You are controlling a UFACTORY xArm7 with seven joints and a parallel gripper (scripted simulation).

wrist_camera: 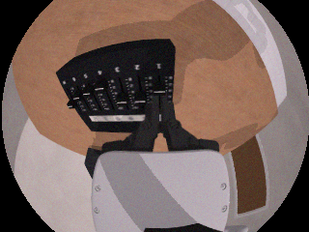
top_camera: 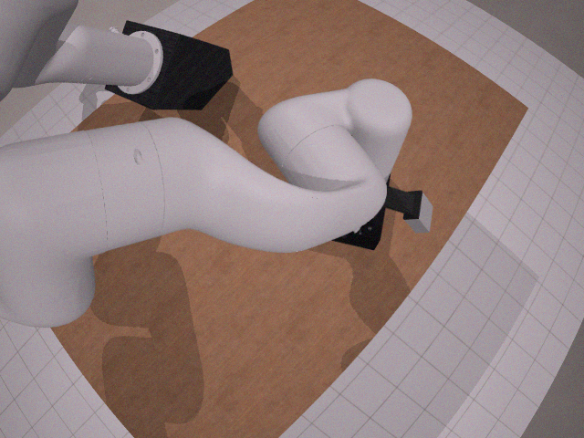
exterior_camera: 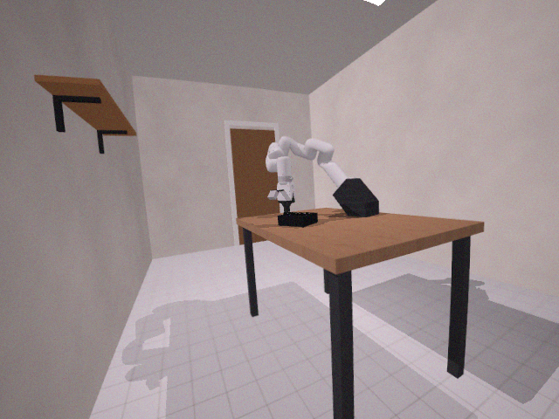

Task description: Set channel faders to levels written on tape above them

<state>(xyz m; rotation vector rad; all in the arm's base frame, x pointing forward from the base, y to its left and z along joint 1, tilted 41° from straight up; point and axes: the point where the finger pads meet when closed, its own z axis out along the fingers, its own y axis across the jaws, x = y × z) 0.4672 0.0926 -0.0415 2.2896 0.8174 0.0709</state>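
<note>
Right now my hand is 2 cm short of the fader, 1 cm to the right of it and 1 cm above it. The rest, counted from my hand: master fader cap: 12 cm to the left, 7 cm behind, 1 cm below; channel fader cap: 4 cm to the left, 2 cm behind, 1 cm below.
</note>
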